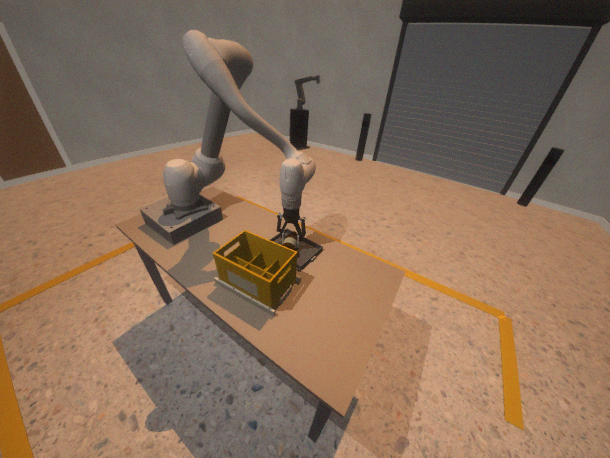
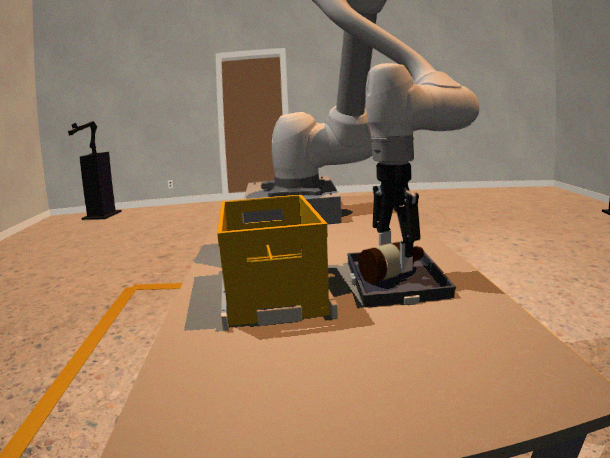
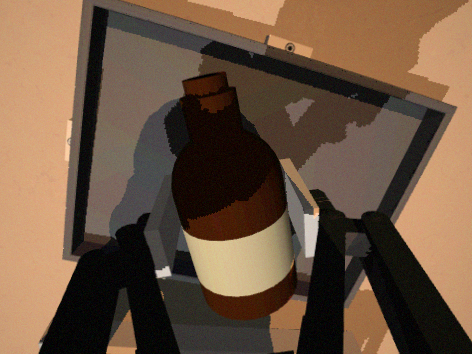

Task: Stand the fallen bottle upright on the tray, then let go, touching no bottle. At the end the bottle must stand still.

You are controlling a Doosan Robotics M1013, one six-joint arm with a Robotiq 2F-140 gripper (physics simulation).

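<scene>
The brown bottle with a cream label lies on its side over the dark tray. Its base points toward the crate, and its neck points toward the tray's far side. My gripper points down and is shut on the bottle, with one pad on each side of the body near the label. Whether the bottle's underside touches the tray floor is hidden.
A yellow crate with inner dividers stands close beside the tray on the table, inside low pale holders. The arm's base block sits at the table's far end.
</scene>
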